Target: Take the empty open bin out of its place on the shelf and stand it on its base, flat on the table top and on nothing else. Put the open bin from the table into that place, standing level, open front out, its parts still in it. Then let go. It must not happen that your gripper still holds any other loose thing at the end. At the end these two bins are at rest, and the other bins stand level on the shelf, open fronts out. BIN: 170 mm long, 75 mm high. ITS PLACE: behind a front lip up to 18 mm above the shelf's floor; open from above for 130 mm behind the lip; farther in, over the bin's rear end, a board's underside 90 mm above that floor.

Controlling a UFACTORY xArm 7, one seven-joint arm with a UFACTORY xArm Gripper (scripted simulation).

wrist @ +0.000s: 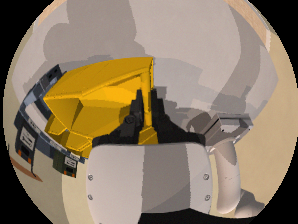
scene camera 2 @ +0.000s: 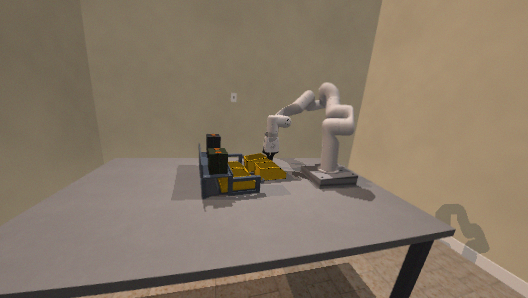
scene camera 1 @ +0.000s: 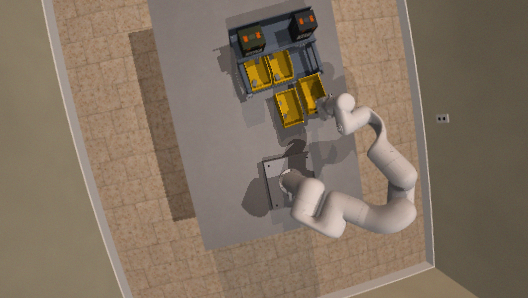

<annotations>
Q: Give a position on a yellow open bin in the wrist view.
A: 89, 110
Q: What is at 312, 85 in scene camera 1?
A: A yellow open bin.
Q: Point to a yellow open bin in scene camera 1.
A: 290, 106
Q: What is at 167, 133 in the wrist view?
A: My gripper.
</annotations>
